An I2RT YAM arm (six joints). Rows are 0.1 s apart.
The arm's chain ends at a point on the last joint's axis. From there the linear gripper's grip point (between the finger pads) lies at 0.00 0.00 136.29 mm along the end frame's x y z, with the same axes.
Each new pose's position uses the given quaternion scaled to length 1; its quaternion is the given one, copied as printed.
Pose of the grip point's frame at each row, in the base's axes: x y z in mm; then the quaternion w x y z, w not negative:
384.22, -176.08, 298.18, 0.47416, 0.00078, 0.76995, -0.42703
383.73, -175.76, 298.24, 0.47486, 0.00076, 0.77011, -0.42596
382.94, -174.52, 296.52, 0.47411, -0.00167, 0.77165, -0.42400
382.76, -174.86, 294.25, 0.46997, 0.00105, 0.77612, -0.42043
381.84, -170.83, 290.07, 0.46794, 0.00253, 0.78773, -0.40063
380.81, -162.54, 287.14, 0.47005, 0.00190, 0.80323, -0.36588
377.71, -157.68, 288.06, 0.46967, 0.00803, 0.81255, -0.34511
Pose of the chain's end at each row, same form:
284.80, -86.36, 323.48, 0.47416, 0.00078, 0.76995, -0.42703
284.14, -86.25, 323.61, 0.47486, 0.00076, 0.77011, -0.42596
283.02, -85.55, 322.54, 0.47411, -0.00167, 0.77165, -0.42400
283.46, -85.78, 322.15, 0.46997, 0.00105, 0.77612, -0.42043
281.64, -84.48, 322.92, 0.46794, 0.00253, 0.78773, -0.40063
278.08, -82.19, 326.71, 0.47005, 0.00190, 0.80323, -0.36588
274.44, -80.21, 331.76, 0.46967, 0.00803, 0.81255, -0.34511

